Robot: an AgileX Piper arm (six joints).
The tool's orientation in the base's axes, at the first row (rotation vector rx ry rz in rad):
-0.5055, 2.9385, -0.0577
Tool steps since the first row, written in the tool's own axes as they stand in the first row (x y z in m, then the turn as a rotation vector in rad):
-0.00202, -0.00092, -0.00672, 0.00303, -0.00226, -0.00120
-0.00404, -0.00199, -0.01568, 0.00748, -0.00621, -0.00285
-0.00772, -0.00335, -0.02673, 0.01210, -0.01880, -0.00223
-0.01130, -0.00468, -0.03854, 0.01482, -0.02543, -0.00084
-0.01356, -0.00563, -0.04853, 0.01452, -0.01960, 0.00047
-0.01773, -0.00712, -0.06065, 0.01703, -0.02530, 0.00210
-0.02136, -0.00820, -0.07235, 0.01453, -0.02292, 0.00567
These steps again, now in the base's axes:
0.00109, -0.00012, 0.00699, -0.00227, -0.00313, 0.00088
0.00186, -0.00035, 0.01620, -0.00538, -0.00833, 0.00209
0.00393, -0.00028, 0.02775, -0.00544, -0.02174, 0.00160
0.00577, -0.00020, 0.04002, -0.00556, -0.02891, 0.00026
0.00656, -0.00023, 0.05028, -0.00698, -0.02334, -0.00137
0.00896, -0.00010, 0.06295, -0.00718, -0.02956, -0.00298
0.01078, 0.00022, 0.07511, -0.00506, -0.02652, -0.00629

